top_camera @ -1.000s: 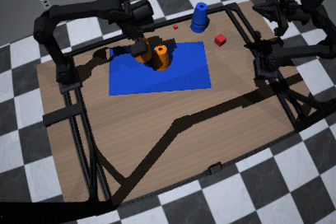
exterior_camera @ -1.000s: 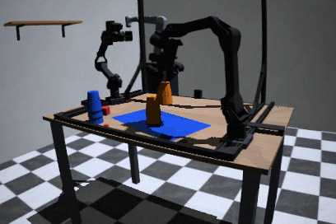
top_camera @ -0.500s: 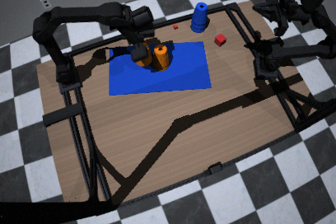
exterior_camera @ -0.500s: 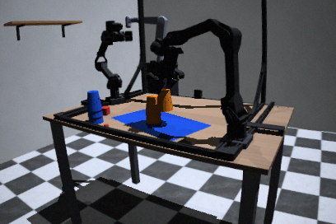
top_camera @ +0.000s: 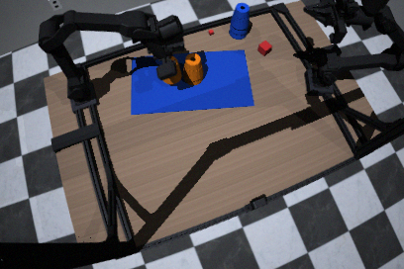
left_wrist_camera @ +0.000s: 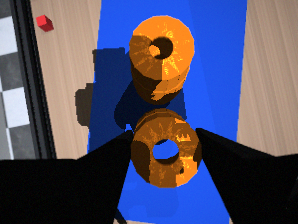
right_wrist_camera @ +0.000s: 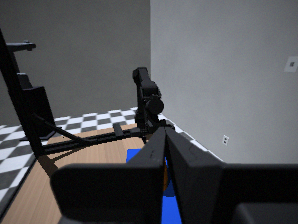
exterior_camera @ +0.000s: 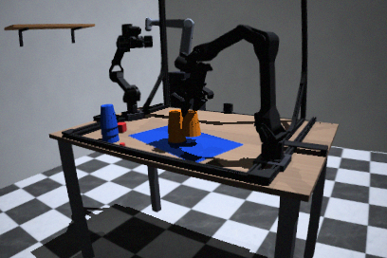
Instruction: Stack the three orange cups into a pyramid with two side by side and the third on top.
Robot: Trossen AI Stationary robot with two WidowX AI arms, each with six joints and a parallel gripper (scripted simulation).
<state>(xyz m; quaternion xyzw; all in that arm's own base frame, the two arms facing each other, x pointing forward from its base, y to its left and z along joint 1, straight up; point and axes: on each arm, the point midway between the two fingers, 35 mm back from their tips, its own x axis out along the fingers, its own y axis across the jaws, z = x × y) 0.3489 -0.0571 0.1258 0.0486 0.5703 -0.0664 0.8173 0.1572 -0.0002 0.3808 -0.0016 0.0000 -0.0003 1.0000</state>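
The mat is 7 cm to the right of my left hand and 15 cm below it. From my left hand the other things lie so: small red cube 22 cm ahead, 17 cm to the right, 14 cm below.
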